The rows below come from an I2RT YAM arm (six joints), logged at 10 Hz.
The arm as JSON. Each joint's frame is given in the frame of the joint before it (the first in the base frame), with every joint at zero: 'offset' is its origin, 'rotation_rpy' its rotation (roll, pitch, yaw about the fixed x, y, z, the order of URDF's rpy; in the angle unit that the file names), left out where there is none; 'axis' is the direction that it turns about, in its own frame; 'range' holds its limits. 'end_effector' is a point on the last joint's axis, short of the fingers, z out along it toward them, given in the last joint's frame.
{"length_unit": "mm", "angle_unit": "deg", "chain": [
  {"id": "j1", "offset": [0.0, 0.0, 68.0], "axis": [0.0, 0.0, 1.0], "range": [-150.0, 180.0]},
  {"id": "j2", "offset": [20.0, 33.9, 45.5], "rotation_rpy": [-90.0, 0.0, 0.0], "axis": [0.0, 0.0, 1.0], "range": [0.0, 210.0]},
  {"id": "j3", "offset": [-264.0, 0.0, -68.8], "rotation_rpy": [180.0, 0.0, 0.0], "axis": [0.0, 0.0, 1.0], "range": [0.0, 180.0]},
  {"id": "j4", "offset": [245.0, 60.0, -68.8], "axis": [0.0, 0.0, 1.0], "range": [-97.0, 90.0]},
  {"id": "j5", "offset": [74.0, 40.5, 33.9], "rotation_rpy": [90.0, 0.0, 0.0], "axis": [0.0, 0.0, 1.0], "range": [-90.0, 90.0]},
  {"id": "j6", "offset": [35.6, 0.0, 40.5], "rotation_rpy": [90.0, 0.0, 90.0], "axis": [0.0, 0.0, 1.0], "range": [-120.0, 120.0]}
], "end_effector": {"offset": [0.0, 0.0, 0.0], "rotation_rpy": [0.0, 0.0, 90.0]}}
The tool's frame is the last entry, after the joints.
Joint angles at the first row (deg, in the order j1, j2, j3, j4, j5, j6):
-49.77 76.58 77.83 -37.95 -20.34 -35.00
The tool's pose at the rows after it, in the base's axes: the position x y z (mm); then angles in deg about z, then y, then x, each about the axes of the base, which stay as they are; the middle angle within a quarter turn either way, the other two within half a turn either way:
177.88 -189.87 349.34 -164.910 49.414 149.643
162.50 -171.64 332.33 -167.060 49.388 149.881
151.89 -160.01 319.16 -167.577 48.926 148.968
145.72 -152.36 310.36 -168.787 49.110 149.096
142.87 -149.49 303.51 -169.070 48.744 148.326
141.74 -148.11 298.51 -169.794 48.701 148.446
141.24 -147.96 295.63 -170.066 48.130 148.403
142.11 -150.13 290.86 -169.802 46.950 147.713
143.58 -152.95 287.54 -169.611 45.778 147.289
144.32 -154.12 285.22 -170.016 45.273 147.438
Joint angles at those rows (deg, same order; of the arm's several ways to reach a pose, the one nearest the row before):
-49.75 69.57 67.96 -35.51 -21.54 -38.08
-49.75 63.68 60.67 -34.26 -21.61 -40.11
-49.79 59.52 55.53 -33.07 -20.92 -41.26
-49.76 56.90 52.32 -32.44 -21.09 -42.34
-49.75 55.61 50.16 -31.36 -20.49 -43.13
-49.75 55.04 48.82 -30.68 -20.50 -43.79
-49.75 54.93 48.25 -30.55 -20.02 -44.21
-49.75 55.40 47.49 -29.65 -18.79 -44.57
-49.76 56.20 47.24 -29.06 -17.67 -44.83
-49.76 56.60 47.03 -28.83 -17.31 -45.24

